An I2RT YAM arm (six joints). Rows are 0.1 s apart.
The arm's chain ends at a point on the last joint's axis. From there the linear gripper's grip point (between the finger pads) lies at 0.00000 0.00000 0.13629 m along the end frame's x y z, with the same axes.
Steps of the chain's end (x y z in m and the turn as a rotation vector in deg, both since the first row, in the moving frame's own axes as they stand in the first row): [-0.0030, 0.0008, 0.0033, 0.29, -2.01, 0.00]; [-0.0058, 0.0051, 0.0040, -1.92, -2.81, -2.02]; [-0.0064, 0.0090, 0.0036, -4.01, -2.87, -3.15]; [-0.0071, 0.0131, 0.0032, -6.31, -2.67, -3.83]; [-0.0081, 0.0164, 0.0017, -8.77, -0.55, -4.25]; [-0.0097, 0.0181, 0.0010, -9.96, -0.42, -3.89]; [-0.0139, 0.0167, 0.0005, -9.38, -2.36, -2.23]
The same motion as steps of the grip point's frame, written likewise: [-0.0078, 0.0001, 0.0032, 0.29, -2.01, 0.00]; [-0.0124, 0.0098, 0.0038, -1.92, -2.81, -2.02]; [-0.0130, 0.0187, 0.0031, -4.01, -2.87, -3.15]; [-0.0129, 0.0283, 0.0022, -6.31, -2.67, -3.83]; [-0.0086, 0.0372, 0.0001, -8.77, -0.55, -4.25]; [-0.0099, 0.0417, -0.0011, -9.96, -0.42, -3.89]; [-0.0191, 0.0390, -0.0014, -9.38, -2.36, -2.23]
